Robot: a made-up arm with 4 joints. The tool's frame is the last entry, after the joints.
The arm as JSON. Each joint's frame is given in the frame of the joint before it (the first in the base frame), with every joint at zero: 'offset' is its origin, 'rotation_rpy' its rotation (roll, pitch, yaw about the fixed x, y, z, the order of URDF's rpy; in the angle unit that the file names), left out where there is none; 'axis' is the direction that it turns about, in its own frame. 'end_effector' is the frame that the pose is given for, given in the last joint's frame.
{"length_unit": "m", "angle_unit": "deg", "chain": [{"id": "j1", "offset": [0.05, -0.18, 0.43], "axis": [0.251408, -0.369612, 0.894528]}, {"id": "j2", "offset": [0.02, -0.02, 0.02], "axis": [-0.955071, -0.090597, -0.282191]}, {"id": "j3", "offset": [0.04, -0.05, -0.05], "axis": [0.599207, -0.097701, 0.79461]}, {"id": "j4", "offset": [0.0, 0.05, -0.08], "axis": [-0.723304, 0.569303, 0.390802]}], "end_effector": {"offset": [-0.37, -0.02, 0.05], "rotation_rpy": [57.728, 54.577, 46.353]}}
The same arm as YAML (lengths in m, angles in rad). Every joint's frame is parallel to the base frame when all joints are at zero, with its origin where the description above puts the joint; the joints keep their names.
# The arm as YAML. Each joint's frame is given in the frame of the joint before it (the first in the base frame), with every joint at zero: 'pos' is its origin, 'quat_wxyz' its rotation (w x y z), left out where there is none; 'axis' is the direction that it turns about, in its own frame. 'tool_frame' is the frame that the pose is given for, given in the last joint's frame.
length_unit: m
angle_unit: rad
joints:
  - joint: j1
    pos: [0.05, -0.18, 0.43]
    axis: [0.251408, -0.369612, 0.894528]
  - joint: j2
    pos: [0.02, -0.02, 0.02]
    axis: [-0.955071, -0.090597, -0.282191]
  - joint: j3
    pos: [0.04, -0.05, -0.05]
    axis: [0.599207, -0.097701, 0.79461]
  - joint: j4
    pos: [0.0, 0.05, -0.08]
    axis: [-0.723304, 0.569303, 0.390802]
tool_frame:
  pos: [-0.37, -0.02, 0.05]
  quat_wxyz: [0.802595, 0.236364, 0.537954, 0.102855]

